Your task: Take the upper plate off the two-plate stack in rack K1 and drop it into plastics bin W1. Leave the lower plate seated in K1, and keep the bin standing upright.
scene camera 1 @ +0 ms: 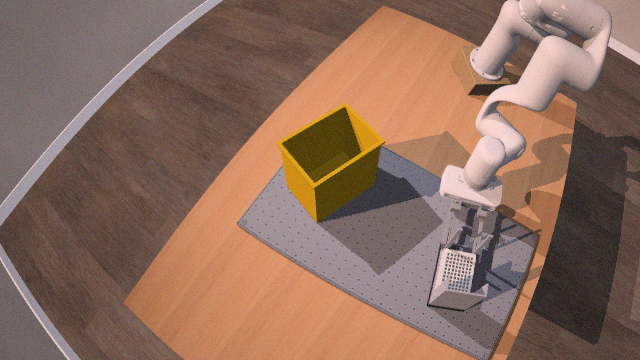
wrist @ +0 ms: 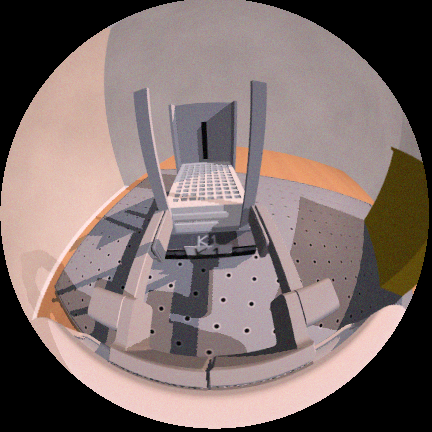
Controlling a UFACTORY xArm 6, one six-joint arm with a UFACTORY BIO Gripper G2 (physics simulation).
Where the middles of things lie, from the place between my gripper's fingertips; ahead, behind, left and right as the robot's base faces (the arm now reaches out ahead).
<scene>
I see my gripper 10 mm past the yellow plastics bin W1 point(scene camera 1: 330, 161), 360 mm to the left of it and 50 mm below it.
</scene>
